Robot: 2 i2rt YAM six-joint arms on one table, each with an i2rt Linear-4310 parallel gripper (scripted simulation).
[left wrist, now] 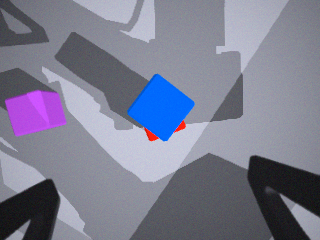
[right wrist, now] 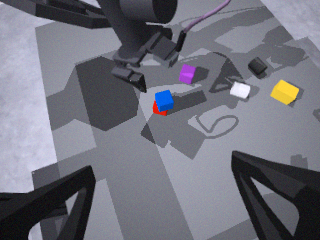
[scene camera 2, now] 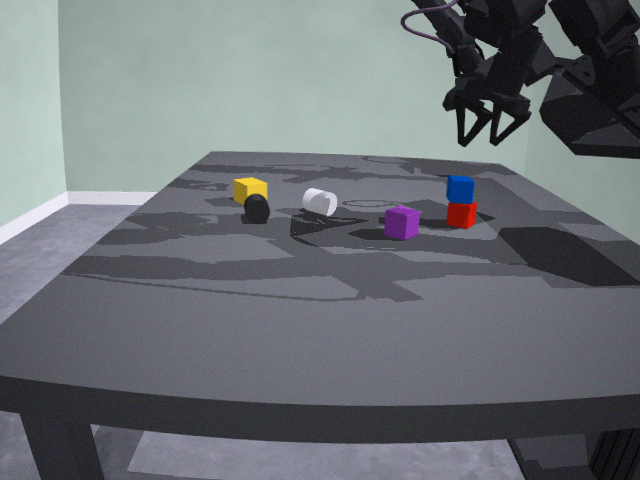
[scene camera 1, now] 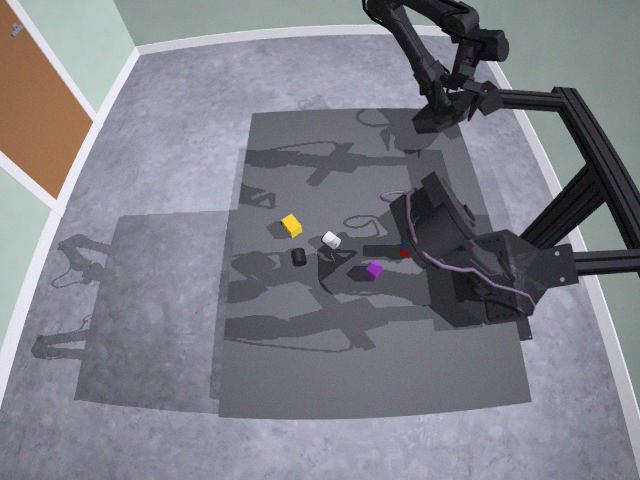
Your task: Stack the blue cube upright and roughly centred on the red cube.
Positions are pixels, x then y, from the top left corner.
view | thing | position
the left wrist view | my left gripper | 152, 178
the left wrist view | blue cube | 160, 107
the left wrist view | purple cube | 38, 110
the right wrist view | my left gripper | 154, 76
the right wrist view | my right gripper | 161, 166
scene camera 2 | my left gripper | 477, 144
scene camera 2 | blue cube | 460, 189
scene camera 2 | white cylinder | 314, 200
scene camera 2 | purple cube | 402, 223
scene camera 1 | my right gripper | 451, 116
